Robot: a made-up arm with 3 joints. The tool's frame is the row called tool.
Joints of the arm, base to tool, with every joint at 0 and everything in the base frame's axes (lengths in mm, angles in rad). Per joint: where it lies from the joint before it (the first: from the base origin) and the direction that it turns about. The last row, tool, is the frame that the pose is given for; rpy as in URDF.
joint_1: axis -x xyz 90 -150 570
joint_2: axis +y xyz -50 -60 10
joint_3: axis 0.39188 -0.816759 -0.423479 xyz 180 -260 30
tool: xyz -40 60 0 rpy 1.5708 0 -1.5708
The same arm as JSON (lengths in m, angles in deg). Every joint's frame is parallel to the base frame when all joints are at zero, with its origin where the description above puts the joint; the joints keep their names.
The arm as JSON. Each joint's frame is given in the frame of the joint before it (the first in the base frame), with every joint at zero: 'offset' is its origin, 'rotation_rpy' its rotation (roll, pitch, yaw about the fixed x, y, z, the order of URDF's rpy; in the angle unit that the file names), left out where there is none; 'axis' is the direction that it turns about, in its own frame. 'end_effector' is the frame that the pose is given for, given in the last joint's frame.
{"length_unit": "m", "angle_unit": "deg", "chain": [{"id": "joint_1", "offset": [0.09, -0.15, 0.57], "axis": "-x"}, {"id": "joint_2", "offset": [-0.05, -0.06, 0.01], "axis": "+y"}, {"id": "joint_3", "offset": [0.18, -0.26, 0.03], "axis": [0.39188, -0.816759, -0.423479]}], "end_effector": {"offset": [-0.04, 0.06, 0.0], "rotation_rpy": [90.0, 0.0, -90.0]}}
